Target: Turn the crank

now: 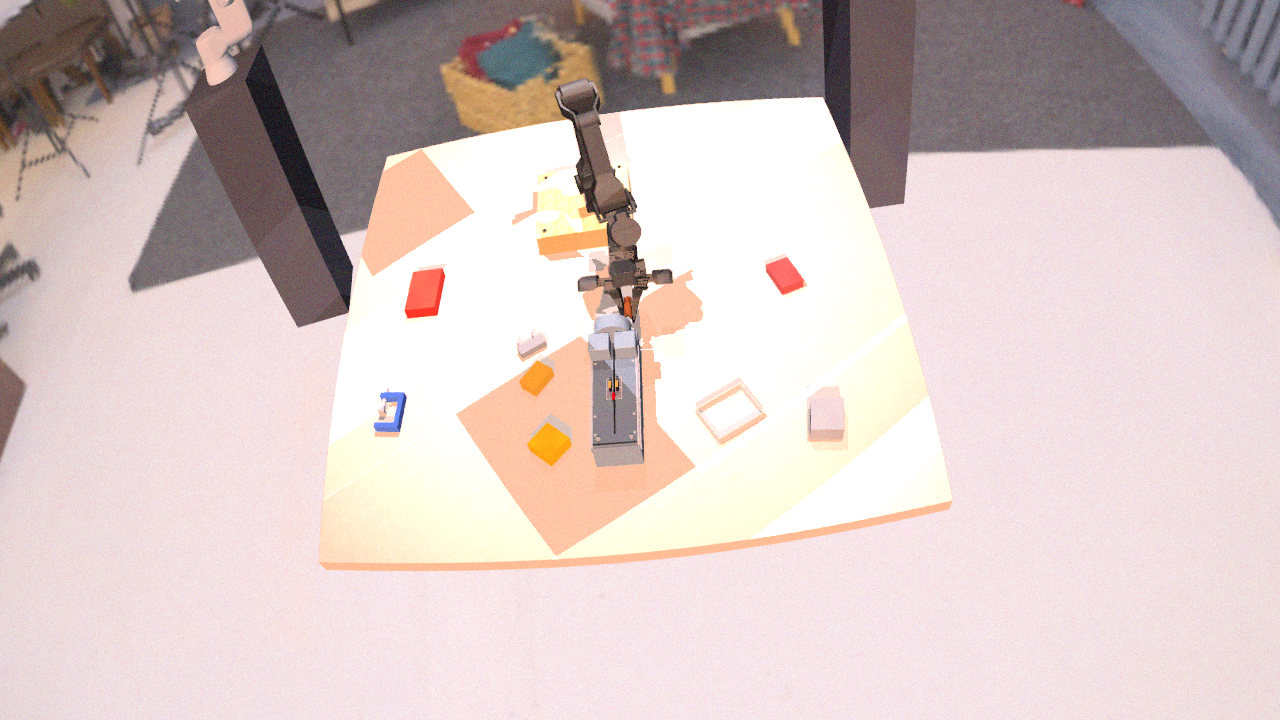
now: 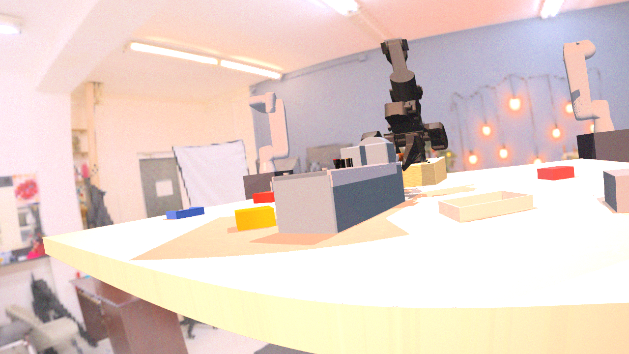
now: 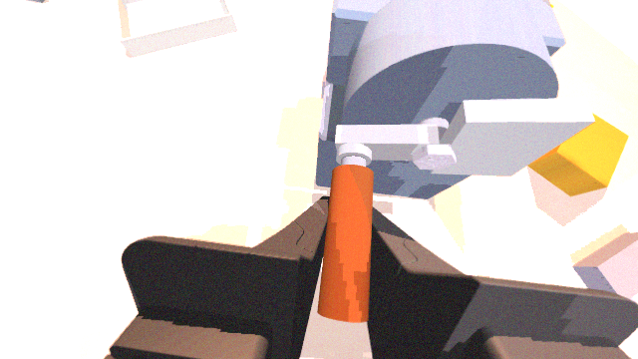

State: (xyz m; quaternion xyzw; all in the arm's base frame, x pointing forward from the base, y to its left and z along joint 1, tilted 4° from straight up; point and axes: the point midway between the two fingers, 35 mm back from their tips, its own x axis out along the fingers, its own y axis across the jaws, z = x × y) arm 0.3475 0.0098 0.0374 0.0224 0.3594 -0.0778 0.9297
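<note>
The orange crank handle lies 2 cm behind my gripper tip and 3 cm above it. The rest, counted from my gripper tip: shallow white tray (23 cm ahead, 15 cm to the left, 5 cm below); then red pointer (19 cm ahead, 6 cm to the right, 2 cm above); then yellow cube (21 cm ahead, 20 cm to the right, 4 cm below).
</note>
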